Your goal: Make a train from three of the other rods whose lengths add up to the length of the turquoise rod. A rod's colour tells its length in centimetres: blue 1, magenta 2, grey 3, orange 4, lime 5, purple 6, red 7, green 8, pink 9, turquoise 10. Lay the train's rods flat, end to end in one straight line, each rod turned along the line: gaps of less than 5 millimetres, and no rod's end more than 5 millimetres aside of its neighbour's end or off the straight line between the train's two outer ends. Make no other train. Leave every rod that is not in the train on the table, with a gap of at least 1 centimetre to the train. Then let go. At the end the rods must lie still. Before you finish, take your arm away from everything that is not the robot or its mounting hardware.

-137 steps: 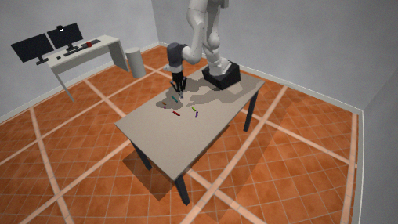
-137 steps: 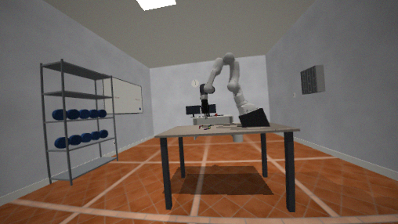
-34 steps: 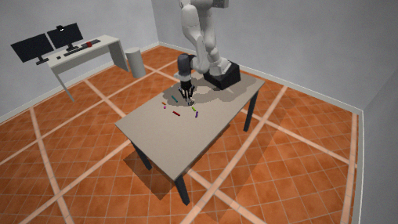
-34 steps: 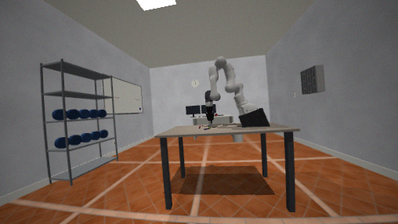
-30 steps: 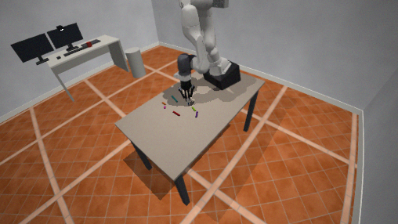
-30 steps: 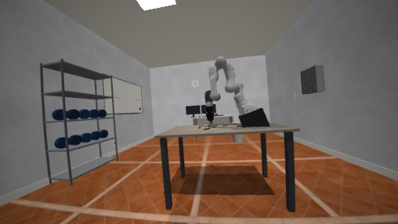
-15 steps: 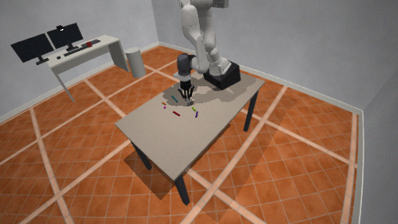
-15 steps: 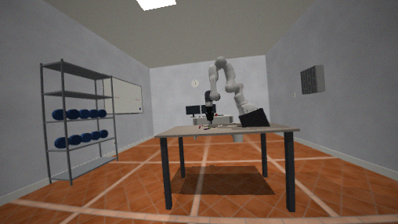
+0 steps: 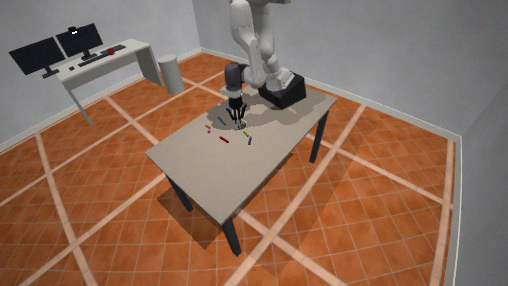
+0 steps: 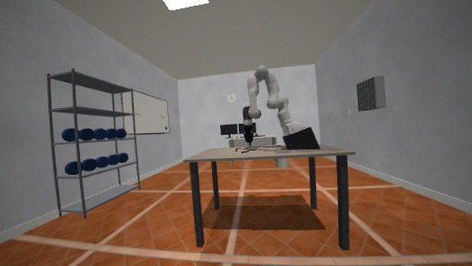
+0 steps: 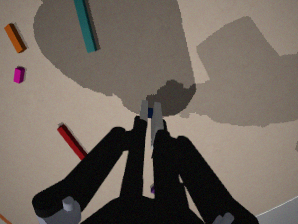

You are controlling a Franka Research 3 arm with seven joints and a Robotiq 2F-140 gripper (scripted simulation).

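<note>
Right now the small blue rod is 30 mm below my hand. Round my hand: purple rod: 140 mm to the left, 40 mm below, 30 mm ahead; then lime rod: 70 mm to the left, 40 mm below; then red rod: 130 mm ahead, 40 mm below, 20 mm to the left.
</note>
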